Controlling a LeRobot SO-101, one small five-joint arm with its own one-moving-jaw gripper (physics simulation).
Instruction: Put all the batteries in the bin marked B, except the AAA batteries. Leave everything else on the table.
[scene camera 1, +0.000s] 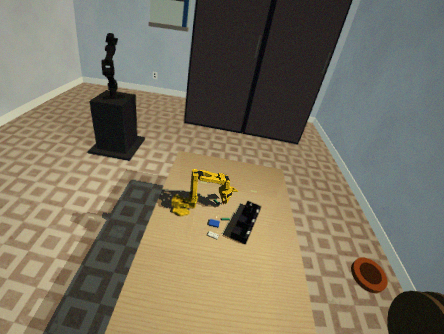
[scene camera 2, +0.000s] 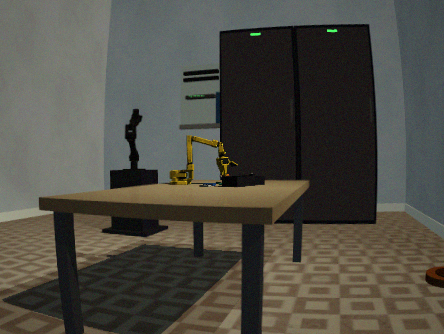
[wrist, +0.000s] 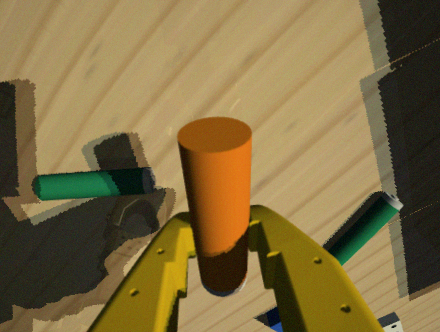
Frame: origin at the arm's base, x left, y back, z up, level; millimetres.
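Seen in the pictures: hand, tool point: (scene camera 1: 223, 201) (wrist: 194, 228); arm's base, link origin: (scene camera 1: 185, 209) (scene camera 2: 184, 184).
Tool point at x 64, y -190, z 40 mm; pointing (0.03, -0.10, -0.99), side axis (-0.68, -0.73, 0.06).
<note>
Pixels of each thing's top centre, then the offset from my tool point to it. "spot": a spot on its surface instead. Level surfaces: height alone.
- orange cylindrical battery, top centre: (wrist: 224, 252) dx -2, dy -7, dz +12 mm
- black bin row, surface spot: (scene camera 2: 242, 181) spot: dx -183, dy -145, dz -17 mm
- blue block, top centre: (scene camera 1: 214, 222) dx -129, dy +31, dz -30 mm
- wooden table, surface height: dz -40 mm
An orange cylindrical battery (wrist: 218, 185) is pinched upright between the two yellow jaws of my gripper (wrist: 221, 225) (scene camera 1: 224, 200) (scene camera 2: 225, 174). It is held above the table, with its shadow apart from it. One green battery (wrist: 75, 185) (scene camera 1: 216, 201) lies on the table left of the jaws in the wrist view. Another green battery (wrist: 367, 229) (scene camera 1: 225, 219) lies to the right, between the blue block and the bins. The black bin row (scene camera 1: 233, 227) (scene camera 2: 242, 181) stands beside the gripper; its letters are not readable. Battery sizes cannot be read.
A blue block (scene camera 1: 214, 223) and a white piece (scene camera 1: 213, 235) lie on the wooden table (scene camera 1: 210, 280) near the bins. The blue block (wrist: 276, 326) and white piece (wrist: 393, 324) show partly in the wrist view. A dark arm stands on a black pedestal (scene camera 1: 115, 122) on the floor.
</note>
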